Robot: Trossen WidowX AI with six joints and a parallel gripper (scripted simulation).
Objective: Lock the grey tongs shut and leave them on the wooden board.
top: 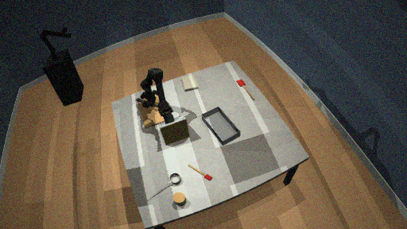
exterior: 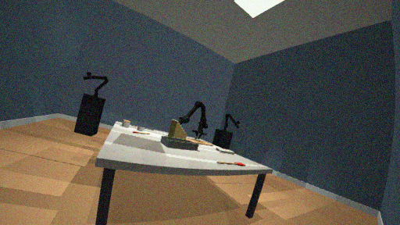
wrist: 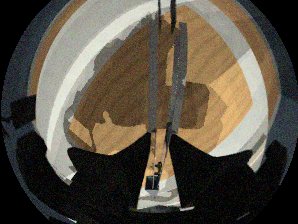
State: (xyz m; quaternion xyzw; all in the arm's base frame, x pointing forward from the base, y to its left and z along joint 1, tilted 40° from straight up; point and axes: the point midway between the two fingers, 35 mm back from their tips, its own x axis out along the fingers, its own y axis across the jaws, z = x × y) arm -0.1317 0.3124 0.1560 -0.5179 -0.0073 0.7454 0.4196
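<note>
My gripper tip is now 4 cm above the wooden board. Round my gripper tip: roasting tin (48 cm ahead, 36 cm to the right, 1 cm below); red spatula (82 cm ahead, 4 cm below); pale block (36 cm ahead, 21 cm to the left, 3 cm below).
</note>
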